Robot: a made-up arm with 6 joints.
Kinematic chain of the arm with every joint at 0, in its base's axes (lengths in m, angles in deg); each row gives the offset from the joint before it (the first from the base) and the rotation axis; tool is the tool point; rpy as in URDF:
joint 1: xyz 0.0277 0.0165 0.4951 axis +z
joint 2: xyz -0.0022 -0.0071 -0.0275 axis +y
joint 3: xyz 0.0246 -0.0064 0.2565 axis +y
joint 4: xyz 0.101 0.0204 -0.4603 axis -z
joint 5: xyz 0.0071 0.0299 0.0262 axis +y
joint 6: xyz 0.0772 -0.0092 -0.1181 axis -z
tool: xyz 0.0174 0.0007 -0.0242 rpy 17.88 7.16 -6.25
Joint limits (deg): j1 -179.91..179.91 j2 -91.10..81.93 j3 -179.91..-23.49 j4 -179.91..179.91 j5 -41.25..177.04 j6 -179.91..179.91
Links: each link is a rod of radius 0.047 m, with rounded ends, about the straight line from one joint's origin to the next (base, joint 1, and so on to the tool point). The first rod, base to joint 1, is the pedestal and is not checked.
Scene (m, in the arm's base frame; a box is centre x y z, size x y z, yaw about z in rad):
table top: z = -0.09
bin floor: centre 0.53 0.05 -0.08 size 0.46 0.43 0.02 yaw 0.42
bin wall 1: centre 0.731 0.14 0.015 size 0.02 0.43 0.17 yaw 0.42
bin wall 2: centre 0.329 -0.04 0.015 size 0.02 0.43 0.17 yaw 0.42
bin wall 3: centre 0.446 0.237 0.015 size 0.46 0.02 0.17 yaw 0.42
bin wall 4: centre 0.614 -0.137 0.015 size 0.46 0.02 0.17 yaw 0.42
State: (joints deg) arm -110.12 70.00 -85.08 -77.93 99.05 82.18
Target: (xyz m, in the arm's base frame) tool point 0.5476 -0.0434 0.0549
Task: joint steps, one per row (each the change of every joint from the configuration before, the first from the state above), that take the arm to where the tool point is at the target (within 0.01 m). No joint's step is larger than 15 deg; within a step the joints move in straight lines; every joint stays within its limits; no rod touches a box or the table.
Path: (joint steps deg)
1: 14.58 -3.71 1.03 1.77 -0.54 0.13
2: 14.57 -3.72 1.03 1.78 -0.55 0.13
3: 14.58 -3.71 1.03 1.77 -0.54 0.14
4: 14.57 -3.71 1.03 1.77 -0.55 0.13
5: 14.58 -3.71 1.03 1.77 -0.54 0.13
6: 14.57 -3.72 1.04 1.78 -0.55 0.13
7: 14.58 -3.71 1.03 1.77 -0.54 0.13
8: 14.58 -3.71 1.03 1.77 -0.54 0.14
9: -1.55 13.73 -6.76 -3.50 -11.05 -1.28
10: -1.54 13.74 -6.76 -3.51 -11.05 -1.27

